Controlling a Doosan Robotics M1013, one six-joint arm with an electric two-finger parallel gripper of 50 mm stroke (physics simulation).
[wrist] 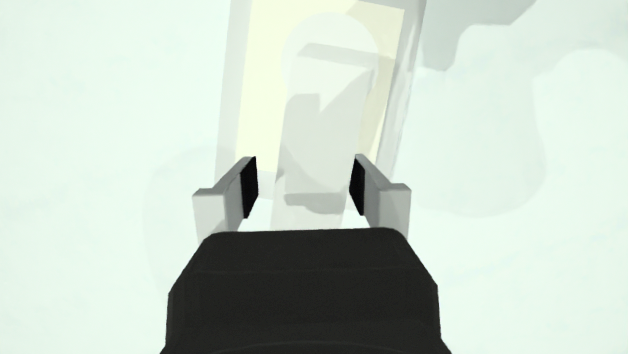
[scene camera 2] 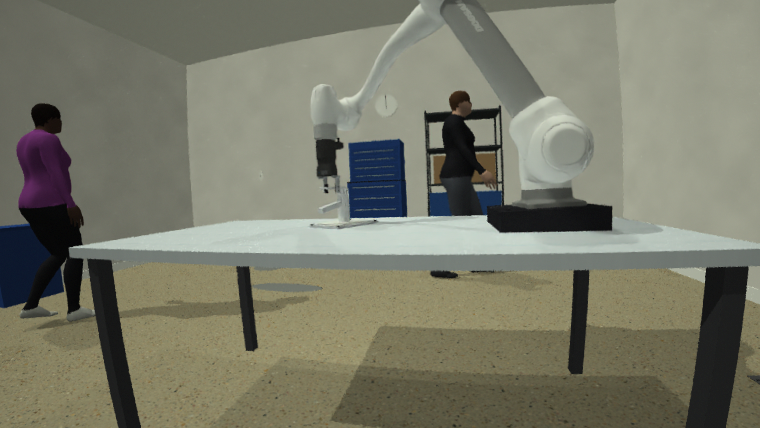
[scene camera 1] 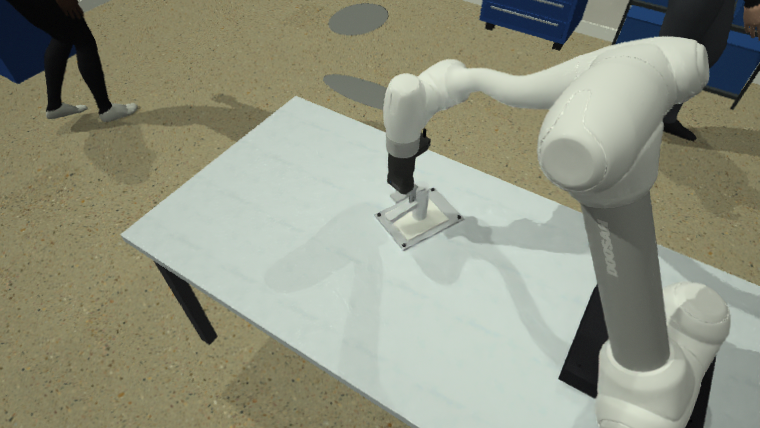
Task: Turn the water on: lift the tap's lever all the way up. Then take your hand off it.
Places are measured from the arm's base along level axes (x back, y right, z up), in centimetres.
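Pixels of known places: gripper, fingertip midpoint: (wrist: 303, 174) (scene camera 2: 331, 192) (scene camera 1: 405, 196); arm's base, link origin: (scene camera 2: 546, 205).
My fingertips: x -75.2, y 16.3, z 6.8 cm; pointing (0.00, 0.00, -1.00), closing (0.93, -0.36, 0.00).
For each thing: its middle in the pictures, then the offset to it from my fingertips. "spot": a spot on its surface instead.
- pale grey upright post, surface spot: (scene camera 1: 421, 206) (scene camera 2: 345, 205) spot: dx +4.5, dy +2.7, dz -5.0 cm
- flat lever, body centre: (wrist: 313, 176) (scene camera 1: 407, 192) dx +0.6, dy +0.2, dz +1.9 cm
The tap is a pale grey upright post (scene camera 1: 421, 206) (scene camera 2: 344, 207) on a grey plate (scene camera 1: 390, 230) (scene camera 2: 320, 225) (wrist: 231, 100) with a cream inset. Its spout (scene camera 1: 401, 211) (scene camera 2: 329, 206) slants out low on the left side. The flat lever (scene camera 1: 396, 196) (wrist: 322, 130) sits on top of the post and looks about level in scene camera 2. My gripper (scene camera 1: 412, 195) (scene camera 2: 331, 185) (wrist: 303, 174) is open and points down at the lever. Its fingers stand on either side of the lever in the wrist view, with gaps on both sides. The fingers' exact height against the lever is hard to tell.
The plate lies on a white table (scene camera 1: 255, 170) (scene camera 2: 425, 258). The arm's black base block (scene camera 1: 578, 366) (scene camera 2: 553, 219) stands at the right. One person (scene camera 1: 87, 47) (scene camera 2: 42, 170) is beyond the table at the left, another (scene camera 2: 458, 148) behind it, near blue drawer cabinets (scene camera 2: 376, 162).
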